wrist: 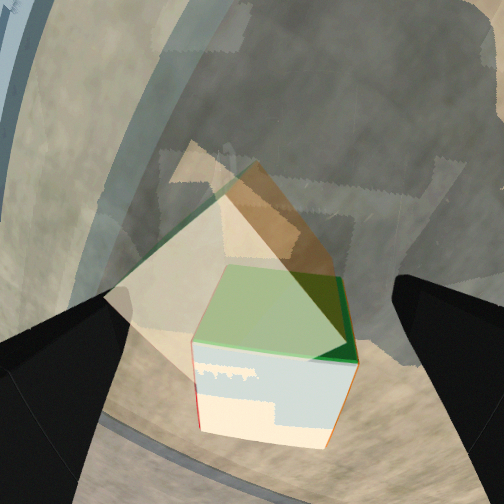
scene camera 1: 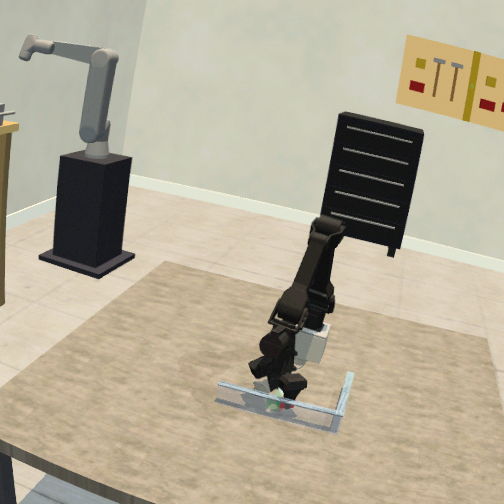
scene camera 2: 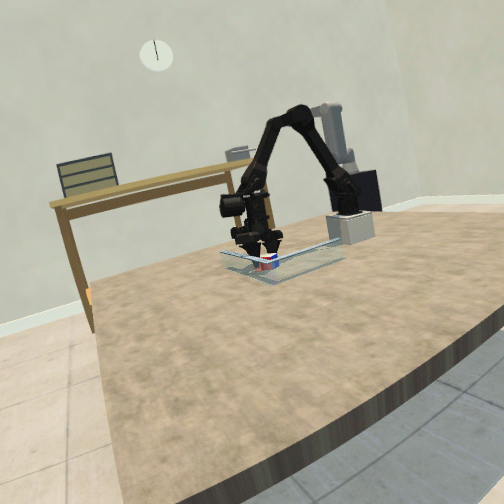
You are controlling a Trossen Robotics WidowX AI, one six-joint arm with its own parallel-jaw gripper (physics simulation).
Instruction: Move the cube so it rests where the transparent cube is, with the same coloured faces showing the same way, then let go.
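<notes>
The cube lies on the table between my fingers in the wrist view, green face up, pale cream face toward the camera, red and orange edges at the sides. The transparent cube overlaps it, tilted and offset up-left. My gripper is open; both black fingers stand clear of the cube's sides. In scene camera 1 the gripper hangs over the cube. In scene camera 2 the cube shows red and blue under the gripper.
A pale blue L-shaped frame lies on the table around the cube; it also shows in scene camera 2. The arm's white base stands just behind. A wooden bench and a second grey arm are off the table.
</notes>
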